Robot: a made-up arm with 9 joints. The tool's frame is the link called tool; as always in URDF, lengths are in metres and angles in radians. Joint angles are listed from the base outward.
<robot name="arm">
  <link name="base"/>
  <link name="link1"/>
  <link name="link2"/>
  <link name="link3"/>
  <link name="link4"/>
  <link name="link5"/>
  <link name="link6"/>
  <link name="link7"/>
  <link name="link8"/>
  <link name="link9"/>
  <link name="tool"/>
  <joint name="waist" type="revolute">
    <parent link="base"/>
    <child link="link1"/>
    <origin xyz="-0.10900 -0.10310 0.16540" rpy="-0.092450 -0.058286 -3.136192"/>
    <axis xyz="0 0 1"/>
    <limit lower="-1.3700" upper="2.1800"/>
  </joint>
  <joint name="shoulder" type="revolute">
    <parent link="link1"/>
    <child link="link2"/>
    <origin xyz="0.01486 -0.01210 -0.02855" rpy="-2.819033 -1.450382 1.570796"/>
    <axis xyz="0 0 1"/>
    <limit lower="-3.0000" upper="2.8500"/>
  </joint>
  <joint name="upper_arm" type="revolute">
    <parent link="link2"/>
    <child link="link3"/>
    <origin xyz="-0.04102 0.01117 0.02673" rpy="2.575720 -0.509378 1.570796"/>
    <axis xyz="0 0 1"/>
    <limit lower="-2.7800" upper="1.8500"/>
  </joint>
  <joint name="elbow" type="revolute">
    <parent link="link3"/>
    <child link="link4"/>
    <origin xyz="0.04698 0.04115 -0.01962" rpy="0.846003 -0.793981 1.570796"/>
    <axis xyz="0 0 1"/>
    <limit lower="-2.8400" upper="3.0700"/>
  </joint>
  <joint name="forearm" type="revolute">
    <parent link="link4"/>
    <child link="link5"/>
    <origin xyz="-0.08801 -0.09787 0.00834" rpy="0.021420 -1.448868 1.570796"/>
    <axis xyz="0 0 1"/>
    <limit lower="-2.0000" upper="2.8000"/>
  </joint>
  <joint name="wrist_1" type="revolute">
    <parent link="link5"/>
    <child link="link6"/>
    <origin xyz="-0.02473 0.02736 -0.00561" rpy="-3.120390 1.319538 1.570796"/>
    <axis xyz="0 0 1"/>
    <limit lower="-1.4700" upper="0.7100"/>
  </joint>
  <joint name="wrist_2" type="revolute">
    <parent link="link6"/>
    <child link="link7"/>
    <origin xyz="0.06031 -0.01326 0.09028" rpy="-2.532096 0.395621 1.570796"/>
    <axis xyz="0 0 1"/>
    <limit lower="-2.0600" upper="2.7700"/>
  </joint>
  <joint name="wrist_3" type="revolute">
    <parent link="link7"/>
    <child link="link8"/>
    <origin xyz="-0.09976 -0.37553 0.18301" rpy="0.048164 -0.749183 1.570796"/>
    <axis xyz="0 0 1"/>
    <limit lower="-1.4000" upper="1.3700"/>
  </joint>
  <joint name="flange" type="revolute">
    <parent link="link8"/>
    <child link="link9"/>
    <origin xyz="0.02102 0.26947 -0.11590" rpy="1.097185 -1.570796 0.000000"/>
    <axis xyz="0 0 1"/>
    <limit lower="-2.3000" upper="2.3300"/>
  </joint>
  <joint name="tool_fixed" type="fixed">
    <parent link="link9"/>
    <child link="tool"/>
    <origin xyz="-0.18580 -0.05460 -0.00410" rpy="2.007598 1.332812 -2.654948"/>
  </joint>
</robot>
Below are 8 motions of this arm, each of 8 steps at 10 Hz.
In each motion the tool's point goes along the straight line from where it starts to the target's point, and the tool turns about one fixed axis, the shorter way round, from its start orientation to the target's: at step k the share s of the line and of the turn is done. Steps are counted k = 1, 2, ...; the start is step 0. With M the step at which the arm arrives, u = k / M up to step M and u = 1 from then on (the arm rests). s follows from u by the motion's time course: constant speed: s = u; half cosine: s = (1 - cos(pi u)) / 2; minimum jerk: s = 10 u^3 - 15 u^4 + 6 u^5.
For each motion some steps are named. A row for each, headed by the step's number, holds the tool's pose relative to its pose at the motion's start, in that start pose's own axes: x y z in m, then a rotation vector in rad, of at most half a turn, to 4 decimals.
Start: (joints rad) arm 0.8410 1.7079 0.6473 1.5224 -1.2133 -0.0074 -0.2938 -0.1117 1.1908
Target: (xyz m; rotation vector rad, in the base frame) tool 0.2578 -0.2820 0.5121 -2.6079 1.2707 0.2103
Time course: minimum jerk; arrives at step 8
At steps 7, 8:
7: -0.1511 -0.1265 0.3661 -1.5215 0.1957 -0.0306
8: -0.1536 -0.1285 0.3721 -1.5463 0.1989 -0.0311

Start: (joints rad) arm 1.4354 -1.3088 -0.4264 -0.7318 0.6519 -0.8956 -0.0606 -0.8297 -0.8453
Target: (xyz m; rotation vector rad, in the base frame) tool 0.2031 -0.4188 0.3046 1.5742 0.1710 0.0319
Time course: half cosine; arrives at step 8
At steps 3, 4, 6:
3: -0.0835 -0.0488 0.0042 0.1788 -0.1649 0.2166
4: -0.1352 -0.0791 0.0068 0.2896 -0.2671 0.3509
6: -0.2308 -0.1350 0.0116 0.4944 -0.4560 0.5990

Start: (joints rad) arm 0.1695 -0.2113 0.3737 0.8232 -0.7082 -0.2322 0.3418 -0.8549 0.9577
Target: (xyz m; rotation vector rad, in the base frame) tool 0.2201 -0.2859 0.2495 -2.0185 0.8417 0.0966
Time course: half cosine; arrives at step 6
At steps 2, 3, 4, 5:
2: -0.0119 -0.0225 0.0164 -0.0113 -0.0906 -0.1045
3: -0.0238 -0.0449 0.0329 -0.0226 -0.1811 -0.2089
4: -0.0357 -0.0674 0.0493 -0.0339 -0.2717 -0.3134
5: -0.0444 -0.0838 0.0614 -0.0422 -0.3380 -0.3899

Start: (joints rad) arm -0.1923 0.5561 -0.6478 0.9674 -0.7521 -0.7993 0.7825 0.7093 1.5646
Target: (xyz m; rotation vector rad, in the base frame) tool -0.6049 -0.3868 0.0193 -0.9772 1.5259 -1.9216
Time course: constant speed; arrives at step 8
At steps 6, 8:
6: -0.0662 0.2896 0.0112 -0.1434 -0.1898 0.5542
8: -0.0883 0.3862 0.0150 -0.1912 -0.2530 0.7390

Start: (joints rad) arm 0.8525 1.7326 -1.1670 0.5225 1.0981 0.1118 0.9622 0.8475 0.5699
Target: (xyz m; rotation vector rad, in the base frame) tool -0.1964 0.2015 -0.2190 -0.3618 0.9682 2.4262
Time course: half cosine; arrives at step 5
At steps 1, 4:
1: -0.0005 0.0083 -0.0100 0.0450 -0.0172 0.0084
4: -0.0046 0.0785 -0.0952 0.4259 -0.1630 0.0794

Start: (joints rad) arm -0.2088 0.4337 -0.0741 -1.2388 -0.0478 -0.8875 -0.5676 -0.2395 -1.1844
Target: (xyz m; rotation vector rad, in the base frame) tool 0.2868 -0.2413 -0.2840 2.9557 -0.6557 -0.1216
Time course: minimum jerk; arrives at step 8
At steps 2, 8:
2: 0.0028 -0.0417 0.0020 0.0507 -0.0272 0.0516
8: 0.0269 -0.4031 0.0196 0.4897 -0.2628 0.4980

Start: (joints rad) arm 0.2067 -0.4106 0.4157 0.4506 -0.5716 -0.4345 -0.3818 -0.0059 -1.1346
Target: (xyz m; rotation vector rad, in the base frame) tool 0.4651 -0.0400 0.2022 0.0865 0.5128 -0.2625
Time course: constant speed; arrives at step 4
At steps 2, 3, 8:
2: -0.0961 -0.0397 0.0644 0.0985 -0.2174 -0.0490
3: -0.1441 -0.0596 0.0967 0.1477 -0.3261 -0.0735
8: -0.1922 -0.0794 0.1289 0.1970 -0.4348 -0.0980

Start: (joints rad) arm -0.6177 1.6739 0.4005 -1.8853 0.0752 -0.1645 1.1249 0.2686 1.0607
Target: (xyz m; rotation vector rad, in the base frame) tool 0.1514 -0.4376 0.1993 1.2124 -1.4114 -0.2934
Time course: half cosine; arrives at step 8
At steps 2, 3, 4, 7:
2: 0.0121 0.0347 0.0092 0.0497 -0.0226 0.0750
3: 0.0254 0.0731 0.0193 0.1048 -0.0477 0.1581
4: 0.0411 0.1185 0.0313 0.1698 -0.0773 0.2561
7: 0.0792 0.2280 0.0602 0.3267 -0.1487 0.4926

